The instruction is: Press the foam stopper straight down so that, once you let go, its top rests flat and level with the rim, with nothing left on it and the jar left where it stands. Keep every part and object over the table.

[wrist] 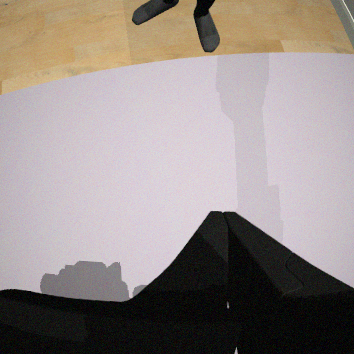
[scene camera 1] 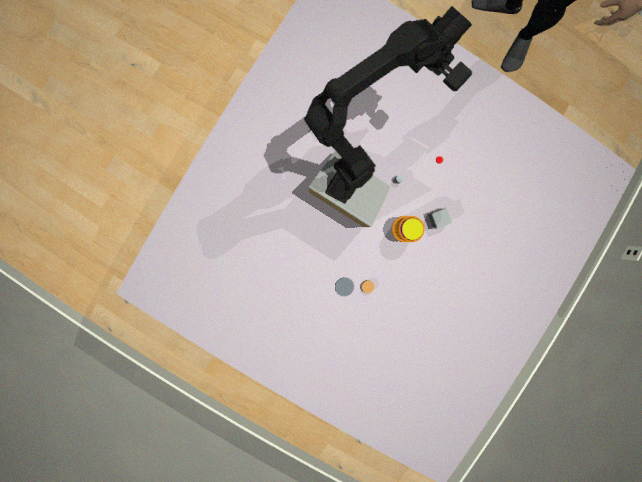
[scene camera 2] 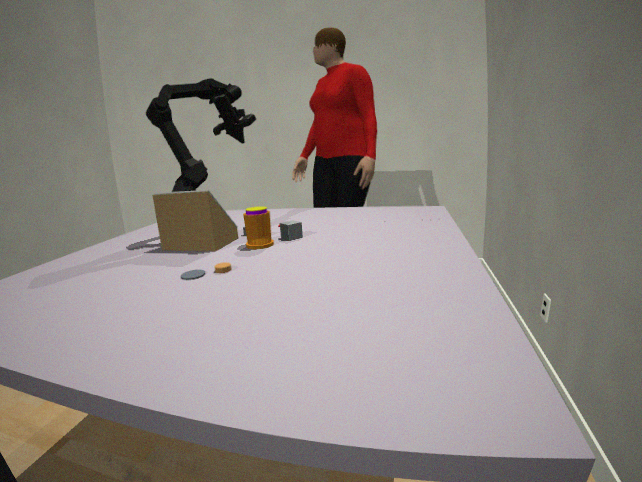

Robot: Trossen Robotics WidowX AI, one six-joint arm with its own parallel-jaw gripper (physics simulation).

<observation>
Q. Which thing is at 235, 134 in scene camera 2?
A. My gripper.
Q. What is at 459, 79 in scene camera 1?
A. My gripper.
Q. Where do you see an orange jar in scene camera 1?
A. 405, 228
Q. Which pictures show the orange jar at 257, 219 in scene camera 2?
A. Scene camera 1 and scene camera 2 only.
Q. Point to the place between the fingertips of my gripper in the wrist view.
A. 220, 223
</observation>
